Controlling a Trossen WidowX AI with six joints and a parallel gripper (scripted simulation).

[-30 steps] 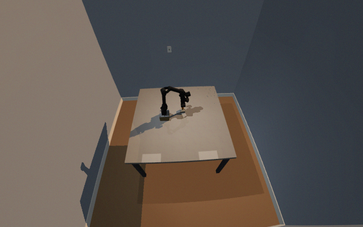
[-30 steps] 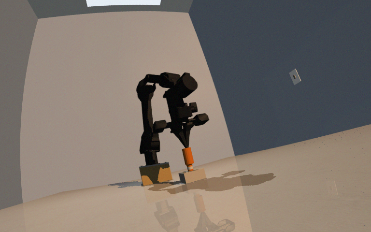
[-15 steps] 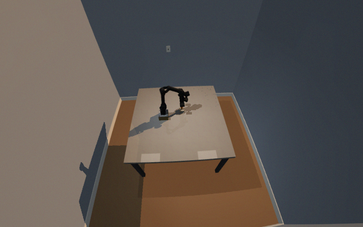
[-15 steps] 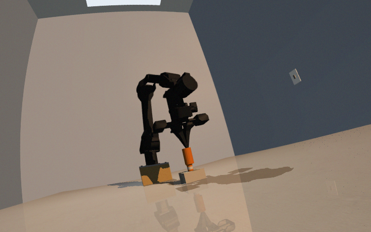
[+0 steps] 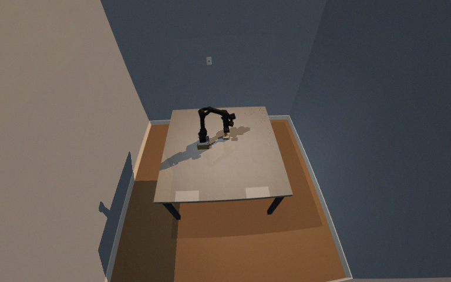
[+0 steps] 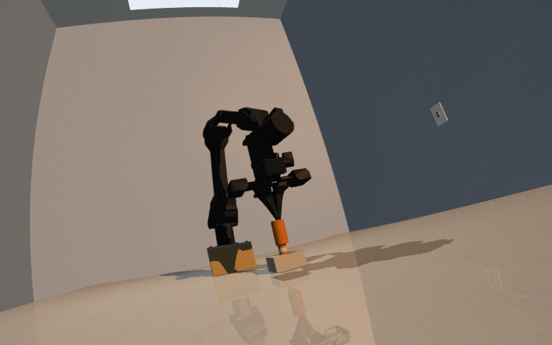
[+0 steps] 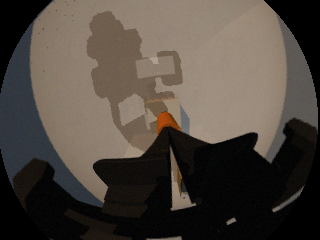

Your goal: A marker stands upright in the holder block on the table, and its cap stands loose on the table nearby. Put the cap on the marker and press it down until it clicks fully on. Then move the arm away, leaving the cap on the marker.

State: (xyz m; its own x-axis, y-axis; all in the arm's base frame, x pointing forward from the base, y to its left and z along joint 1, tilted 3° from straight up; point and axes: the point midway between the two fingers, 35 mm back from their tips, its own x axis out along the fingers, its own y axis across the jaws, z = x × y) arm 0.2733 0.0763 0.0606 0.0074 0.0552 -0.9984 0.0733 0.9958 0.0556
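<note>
Now: the orange cap 30 mm below my gripper tip and 10 mm behind it. Also, from my gripper tip: tan holder block: 90 mm below, 10 mm behind.
</note>
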